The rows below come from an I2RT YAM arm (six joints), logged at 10 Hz.
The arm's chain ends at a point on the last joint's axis. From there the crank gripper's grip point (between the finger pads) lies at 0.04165 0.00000 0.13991 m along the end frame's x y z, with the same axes.
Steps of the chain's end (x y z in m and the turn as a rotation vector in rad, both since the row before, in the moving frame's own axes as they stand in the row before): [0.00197, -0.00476, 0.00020, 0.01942, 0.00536, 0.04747]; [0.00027, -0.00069, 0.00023, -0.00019, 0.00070, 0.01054]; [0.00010, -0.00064, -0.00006, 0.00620, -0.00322, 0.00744]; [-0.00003, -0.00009, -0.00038, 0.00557, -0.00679, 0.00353]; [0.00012, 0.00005, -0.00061, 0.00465, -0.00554, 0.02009]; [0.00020, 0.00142, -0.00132, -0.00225, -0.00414, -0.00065]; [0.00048, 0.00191, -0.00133, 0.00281, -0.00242, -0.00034]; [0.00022, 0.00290, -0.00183, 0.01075, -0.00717, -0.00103]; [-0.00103, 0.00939, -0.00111, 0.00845, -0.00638, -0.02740]
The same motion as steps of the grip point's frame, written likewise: [0.00274, -0.00548, -0.00003, 0.01942, 0.00536, 0.04747]; [0.00037, -0.00022, 0.00020, -0.00019, 0.00070, 0.01054]; [-0.00035, -0.00120, 0.00007, 0.00620, -0.00322, 0.00744]; [-0.00098, -0.00072, -0.00010, 0.00557, -0.00679, 0.00353]; [-0.00066, 0.00023, -0.00038, 0.00465, -0.00554, 0.02009]; [-0.00038, 0.00171, -0.00115, -0.00225, -0.00414, -0.00065]; [0.00014, 0.00150, -0.00123, 0.00281, -0.00242, -0.00034]; [-0.00078, 0.00135, -0.00154, 0.01075, -0.00717, -0.00103]; [-0.00196, 0.00708, -0.00086, 0.00845, -0.00638, -0.02740]
